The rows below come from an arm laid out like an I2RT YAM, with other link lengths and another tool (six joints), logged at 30 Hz.
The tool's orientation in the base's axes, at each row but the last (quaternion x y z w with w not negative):
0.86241 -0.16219 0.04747 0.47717
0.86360 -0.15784 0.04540 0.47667
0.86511 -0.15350 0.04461 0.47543
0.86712 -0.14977 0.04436 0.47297
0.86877 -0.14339 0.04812 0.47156
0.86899 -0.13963 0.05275 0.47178
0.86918 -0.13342 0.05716 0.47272
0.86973 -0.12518 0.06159 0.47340
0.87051 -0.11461 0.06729 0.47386
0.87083 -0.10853 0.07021 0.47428
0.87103 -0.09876 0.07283 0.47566
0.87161 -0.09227 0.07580 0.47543
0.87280 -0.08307 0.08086 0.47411
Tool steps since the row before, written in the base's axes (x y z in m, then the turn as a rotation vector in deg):
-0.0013 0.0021 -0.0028 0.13 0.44 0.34
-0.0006 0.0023 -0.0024 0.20 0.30 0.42
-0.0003 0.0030 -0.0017 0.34 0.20 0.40
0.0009 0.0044 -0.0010 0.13 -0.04 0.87
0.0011 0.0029 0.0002 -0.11 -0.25 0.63
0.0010 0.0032 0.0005 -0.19 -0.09 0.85
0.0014 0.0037 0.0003 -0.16 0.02 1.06
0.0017 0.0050 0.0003 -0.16 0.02 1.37
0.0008 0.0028 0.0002 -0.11 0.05 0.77
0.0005 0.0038 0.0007 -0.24 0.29 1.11
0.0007 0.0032 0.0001 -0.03 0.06 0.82
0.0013 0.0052 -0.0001 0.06 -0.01 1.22
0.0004 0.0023 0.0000 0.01 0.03 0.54
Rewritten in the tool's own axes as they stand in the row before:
-0.0024 -0.0029 -0.0002 0.10 0.02 -0.56
-0.0016 -0.0029 -0.0006 0.22 0.13 -0.49
-0.0013 -0.0028 -0.0016 0.37 0.12 -0.41
-0.0003 -0.0033 -0.0032 0.32 0.68 -0.45
0.0005 -0.0017 -0.0026 0.08 0.67 -0.13
0.0004 -0.0015 -0.0030 0.03 0.79 -0.38
0.0008 -0.0021 -0.0033 0.08 0.89 -0.59
0.0009 -0.0028 -0.0044 0.15 1.14 -0.76
0.0004 -0.0015 -0.0025 0.06 0.63 -0.46
0.0002 -0.0016 -0.0036 -0.02 0.81 -0.85
0.0004 -0.0018 -0.0027 0.15 0.64 -0.49
0.0008 -0.0031 -0.0043 0.33 0.99 -0.64
0.0002 -0.0013 -0.0019 0.13 0.42 -0.31

